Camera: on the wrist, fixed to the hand. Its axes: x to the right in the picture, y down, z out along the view.
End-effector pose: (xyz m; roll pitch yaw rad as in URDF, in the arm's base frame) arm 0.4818 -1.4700 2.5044 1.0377 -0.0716 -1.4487
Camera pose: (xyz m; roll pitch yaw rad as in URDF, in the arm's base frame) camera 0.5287 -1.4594 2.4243 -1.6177 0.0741 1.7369
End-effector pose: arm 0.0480 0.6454 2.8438 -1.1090 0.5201 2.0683
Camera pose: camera 0.1331 0.6831 2.8518 0.5389 -0.5582 -1.0989
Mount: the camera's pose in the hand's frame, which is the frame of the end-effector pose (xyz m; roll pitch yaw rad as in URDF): -0.0105 -0.0442 -0.0816 -0.5837 -0.0365 -3.1170
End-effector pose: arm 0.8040 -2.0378 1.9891 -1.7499 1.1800 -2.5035
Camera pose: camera 0.7210 -2.0092 2.0209 1.2688 -1.1956 0.5279
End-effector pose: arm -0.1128 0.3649 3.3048 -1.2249 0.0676 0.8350
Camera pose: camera -0.0512 0.2962 3.3194 0.6439 -0.1031 -2.3327
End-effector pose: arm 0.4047 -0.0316 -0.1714 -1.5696 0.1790 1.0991
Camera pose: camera 0.4763 -0.0709 -0.1261 0.9934 -0.2035 -2.0797
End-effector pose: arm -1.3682 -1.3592 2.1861 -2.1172 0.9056 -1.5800
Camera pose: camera -1.4155 -1.4154 2.2438 1.5901 -0.9064 1.4903
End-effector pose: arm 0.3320 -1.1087 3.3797 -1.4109 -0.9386 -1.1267
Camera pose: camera 0.2396 -1.1184 3.3893 0.7860 0.9078 1.9627
